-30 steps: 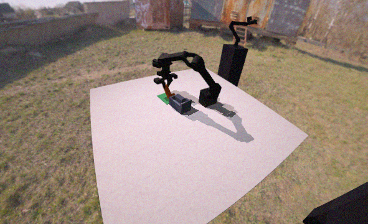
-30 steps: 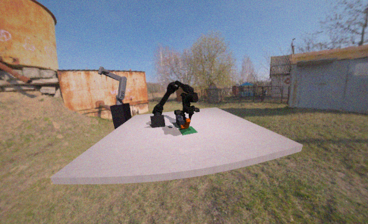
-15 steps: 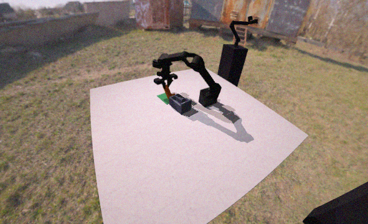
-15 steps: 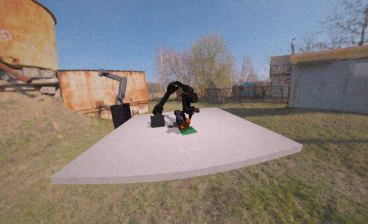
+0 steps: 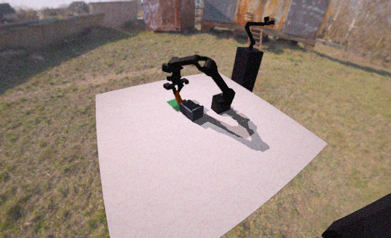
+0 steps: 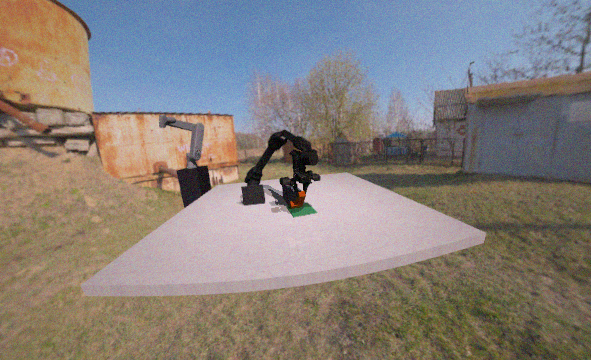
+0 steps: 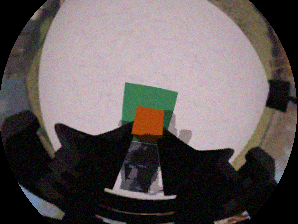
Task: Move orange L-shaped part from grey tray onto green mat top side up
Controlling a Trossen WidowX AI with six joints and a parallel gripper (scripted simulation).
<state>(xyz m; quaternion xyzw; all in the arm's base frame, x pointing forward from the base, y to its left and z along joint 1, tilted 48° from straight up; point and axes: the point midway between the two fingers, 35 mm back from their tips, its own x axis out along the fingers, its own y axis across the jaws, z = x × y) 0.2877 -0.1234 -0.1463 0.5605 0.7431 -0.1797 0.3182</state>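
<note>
My gripper tip is 3 cm to the right of the orange L-shaped part, 3 cm above it and 2 cm past it. From my gripper tip the other things lie so: green mat (9 cm below, 2 cm to the left, 1 cm behind).
</note>
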